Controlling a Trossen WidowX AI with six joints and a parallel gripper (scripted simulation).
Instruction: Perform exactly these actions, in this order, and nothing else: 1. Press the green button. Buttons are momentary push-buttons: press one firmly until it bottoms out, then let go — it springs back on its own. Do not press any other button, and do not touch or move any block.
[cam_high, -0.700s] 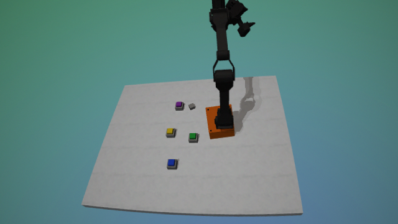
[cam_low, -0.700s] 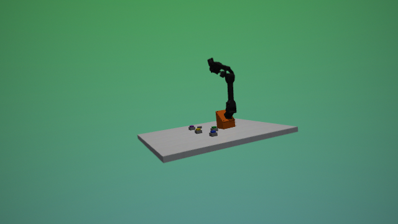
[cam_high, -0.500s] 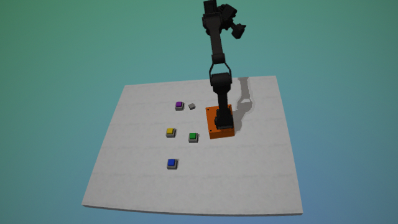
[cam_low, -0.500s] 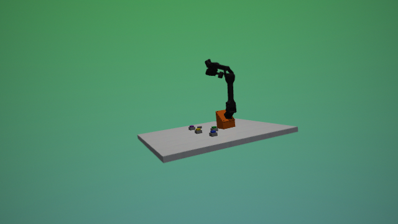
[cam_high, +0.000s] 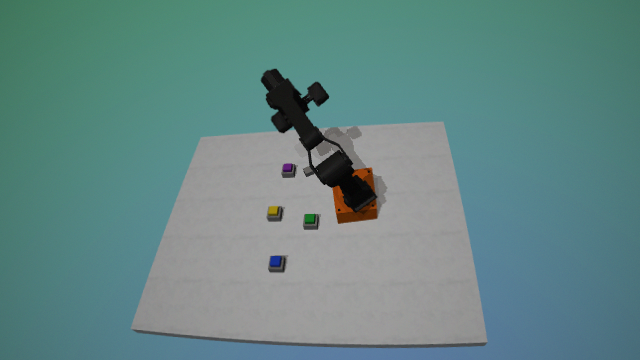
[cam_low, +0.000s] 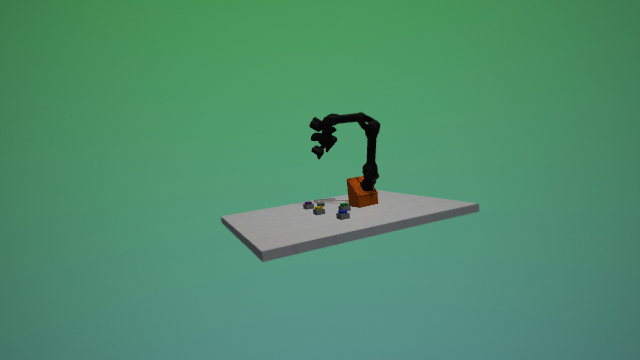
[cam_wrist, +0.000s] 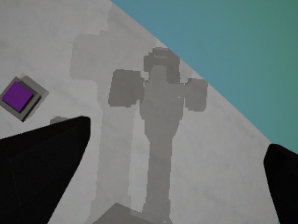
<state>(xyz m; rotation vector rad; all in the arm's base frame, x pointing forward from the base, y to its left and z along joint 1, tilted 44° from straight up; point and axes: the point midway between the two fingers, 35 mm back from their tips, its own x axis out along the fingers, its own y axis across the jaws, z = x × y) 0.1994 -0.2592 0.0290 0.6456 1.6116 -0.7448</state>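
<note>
Right now the green button is 1 cm ahead of my gripper tip, 24 cm to the left of it and 27 cm below it. Round my gripper tip: small grey block 5 cm ahead, 1 cm to the left, 29 cm below; then purple button 12 cm ahead, 27 cm below; then yellow button 14 cm ahead, 21 cm to the left, 27 cm below.
</note>
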